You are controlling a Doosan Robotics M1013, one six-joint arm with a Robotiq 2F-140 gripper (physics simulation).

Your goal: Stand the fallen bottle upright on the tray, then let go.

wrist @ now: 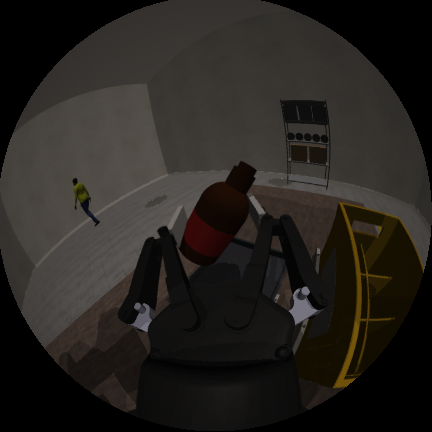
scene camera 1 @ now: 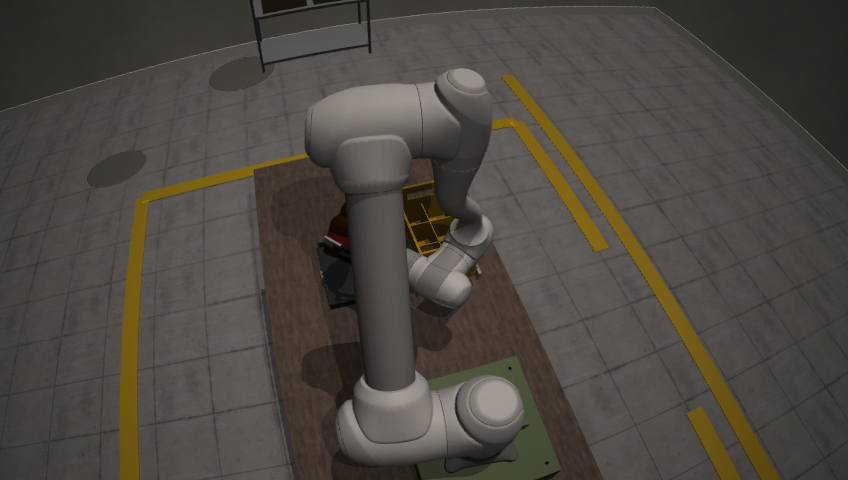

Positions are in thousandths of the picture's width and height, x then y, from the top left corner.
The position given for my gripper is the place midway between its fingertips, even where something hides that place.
I see my gripper (wrist: 499, 478) and a brown bottle (wrist: 515, 480).
